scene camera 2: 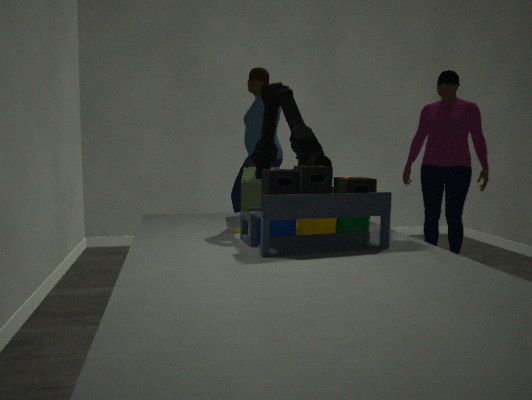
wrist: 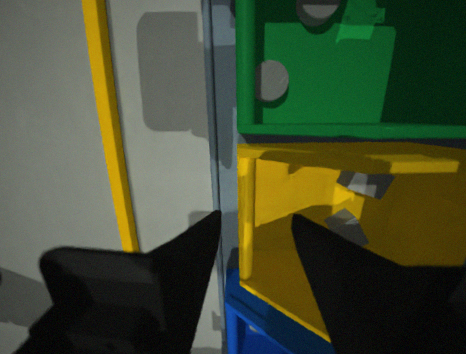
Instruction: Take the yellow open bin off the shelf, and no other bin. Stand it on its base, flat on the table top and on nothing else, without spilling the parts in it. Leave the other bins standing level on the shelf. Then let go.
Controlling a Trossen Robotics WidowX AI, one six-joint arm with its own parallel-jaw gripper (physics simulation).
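Places are measured from the arm's base along level axes (x ahead, y left, z up), in metres.
Pixels of known places: gripper, fingertip midpoint: (wrist: 256,219).
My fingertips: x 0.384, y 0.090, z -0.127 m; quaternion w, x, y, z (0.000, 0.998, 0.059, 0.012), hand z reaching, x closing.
Observation:
For each thing: its top centre in the pictures, then the offset to it from my fingertips. Level surfaces: height alone.
- yellow open bin at its top centre: (wrist: 387,271) (scene camera 2: 311,215) 0.058 m ahead, 0.002 m left, 0.035 m up
- blue bin at its top centre: (scene camera 2: 272,215) 0.067 m ahead, 0.118 m right, 0.035 m up
- green bin at its top centre: (scene camera 2: 344,213) 0.038 m ahead, 0.112 m left, 0.035 m up
- yellow strip at its top centre: (wrist: 120,214) (scene camera 2: 288,227) 0.108 m back, 0.036 m right, 0.036 m down
- table at its surface level: 0.046 m down
The yellow open bin (scene camera 2: 316,226) (wrist: 246,225) stands on the blue-grey shelf (scene camera 2: 325,205) (wrist: 228,90), between the blue bin (scene camera 2: 283,228) (wrist: 231,320) and the green bin (scene camera 2: 353,224) (wrist: 330,75). Two grey angular parts (wrist: 365,184) (wrist: 347,227) lie in the yellow bin. My gripper (wrist: 256,219) is open and empty. In the wrist view its fingertips appear on either side of the yellow bin's near end wall, one over the shelf edge, one over the bin's inside; their height above it is unclear. In the scene view the fingertips are too dark to make out.
Dark bins (scene camera 2: 284,181) (scene camera 2: 317,178) (scene camera 2: 355,185) stand on the shelf's upper level. A pale green box (scene camera 2: 251,196) stands at its left end. A yellow strip (wrist: 111,130) (scene camera 2: 237,231) lies on the table (scene camera 2: 300,320) beside the shelf. Two people stand behind the table.

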